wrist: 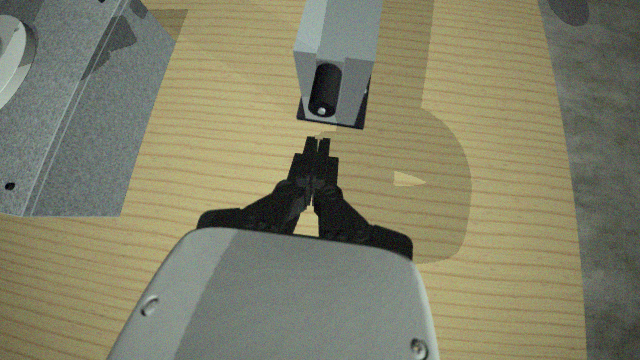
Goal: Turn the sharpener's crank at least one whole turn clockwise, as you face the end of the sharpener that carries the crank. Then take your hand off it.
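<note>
The sharpener (347,30) is a light grey block on a thin dark base, at the top centre of the wrist view, cut off by the upper edge. Its crank's black cylindrical handle (326,87) shows at the end facing my gripper, with a small white dot on its tip. The crank's arm cannot be made out clearly. My gripper (318,152) is shut and empty, its black fingertips together. In the view they lie just below the handle and the sharpener's near end, with a strip of wood showing between. The depth between fingertips and handle is hard to tell.
A speckled grey block (85,165) with a white round mount (17,65) stands at the left. The wooden table (510,210) ends along its right edge, with grey floor (610,200) beyond. A rounded shadow falls right of the fingers.
</note>
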